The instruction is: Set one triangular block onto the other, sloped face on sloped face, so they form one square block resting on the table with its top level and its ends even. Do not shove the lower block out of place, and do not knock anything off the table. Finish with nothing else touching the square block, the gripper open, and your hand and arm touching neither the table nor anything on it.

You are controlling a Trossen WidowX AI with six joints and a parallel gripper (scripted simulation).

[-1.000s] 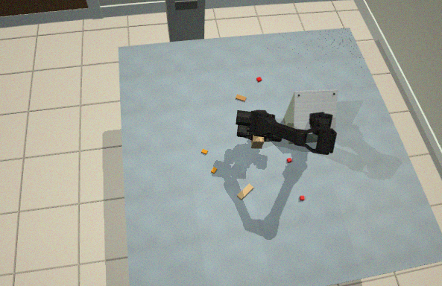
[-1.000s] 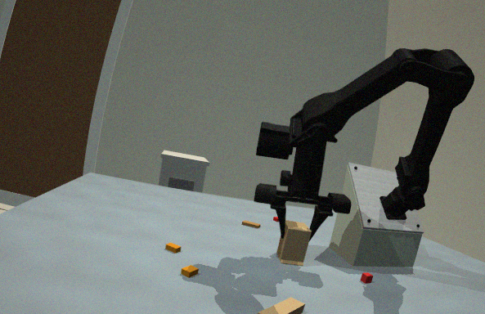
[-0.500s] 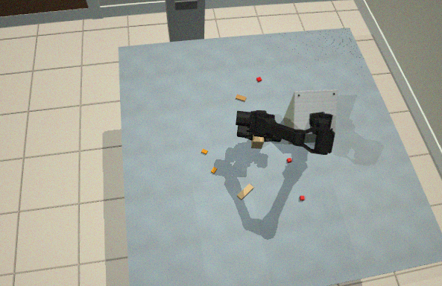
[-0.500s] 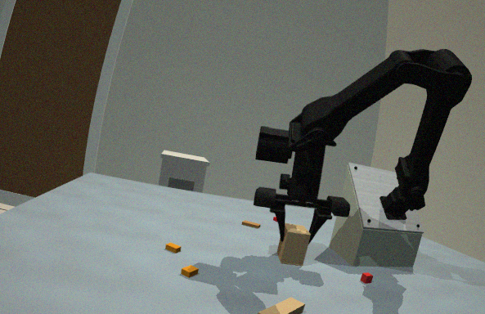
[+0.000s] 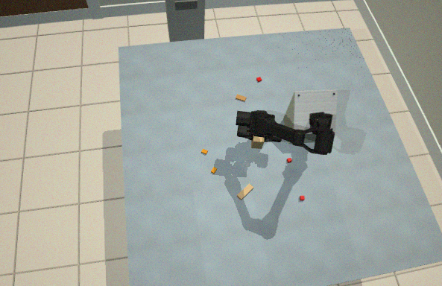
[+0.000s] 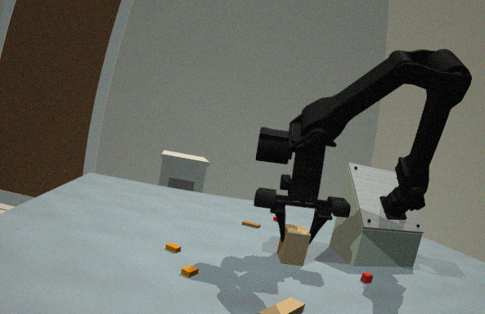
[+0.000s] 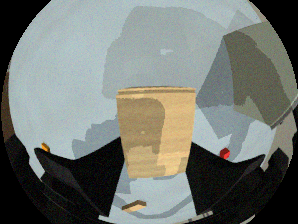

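Now: gripper tip 1 cm below the tan triangular block. Round my gripper tip: flat tan plank 22 cm to the left, 9 cm ahead, 3 cm below.
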